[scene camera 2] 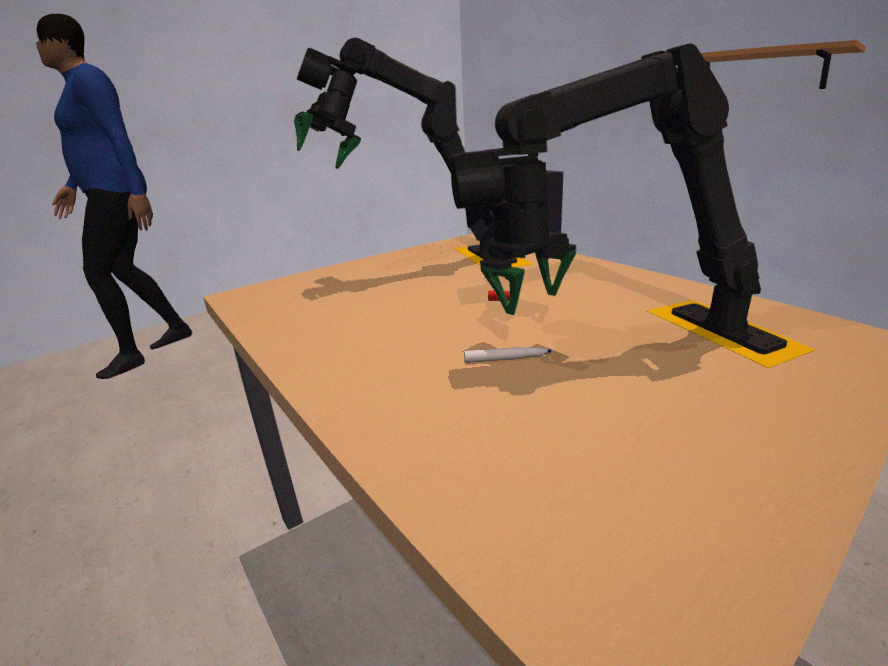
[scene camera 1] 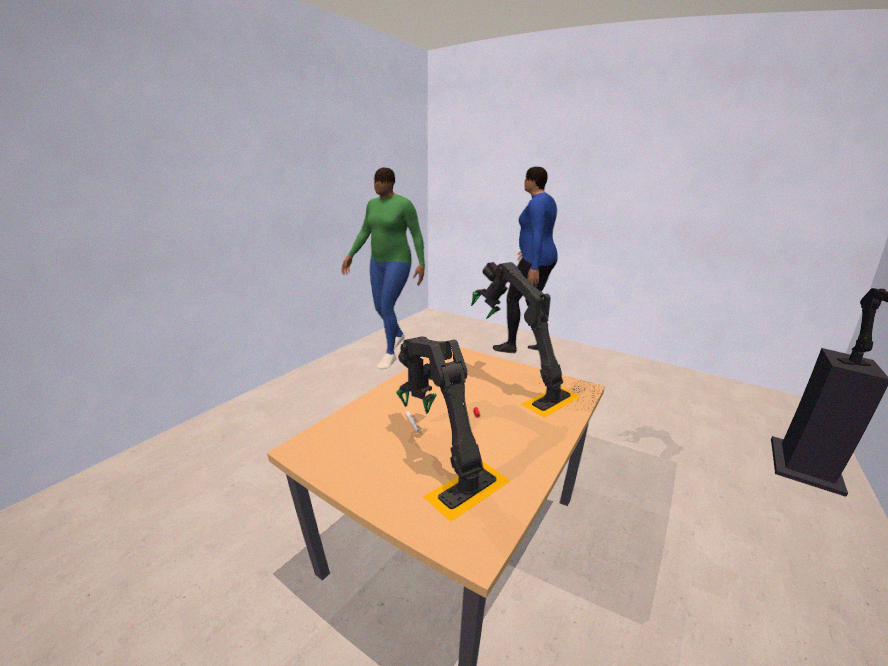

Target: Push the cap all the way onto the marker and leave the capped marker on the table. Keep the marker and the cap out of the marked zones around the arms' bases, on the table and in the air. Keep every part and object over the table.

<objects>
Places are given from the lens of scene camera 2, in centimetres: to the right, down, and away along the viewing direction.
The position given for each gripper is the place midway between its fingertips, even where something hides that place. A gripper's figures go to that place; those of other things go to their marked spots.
left gripper [scene camera 2: 531,304]: 13, -4, 68
right gripper [scene camera 2: 318,159]: -28, -39, 99
marker [scene camera 2: 517,352]: 11, 3, 70
</objects>
